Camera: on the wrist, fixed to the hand. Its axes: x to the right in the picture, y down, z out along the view.
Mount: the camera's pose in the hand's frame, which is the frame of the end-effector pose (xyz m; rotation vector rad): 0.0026 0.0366 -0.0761 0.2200 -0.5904 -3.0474
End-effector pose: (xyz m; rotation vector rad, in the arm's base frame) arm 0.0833 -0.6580 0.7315 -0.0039 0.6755 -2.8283
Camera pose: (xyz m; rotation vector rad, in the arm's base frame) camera 0.0847 -0.6564 0.6470 0.8297 0.1827 0.2992
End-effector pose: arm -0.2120 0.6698 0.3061 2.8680 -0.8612 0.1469
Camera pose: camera -0.2341 0.6507 0.3854 -0.9284 -2.7630 0.6915
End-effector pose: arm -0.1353 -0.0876 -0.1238 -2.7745 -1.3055 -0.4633
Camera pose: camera -0.1250 -0.1216 -0.0471 -1.0611 2.5578 -0.5061
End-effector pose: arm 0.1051 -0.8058 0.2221 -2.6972 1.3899 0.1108
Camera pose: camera 0.0780 -0.8386 0.2951 -1.2680 -2.4484 0.2394
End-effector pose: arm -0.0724 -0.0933 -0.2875 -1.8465 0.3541 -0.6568
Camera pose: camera -0.1129 -0.1661 -0.3014 0.4854 2.4939 1.1294
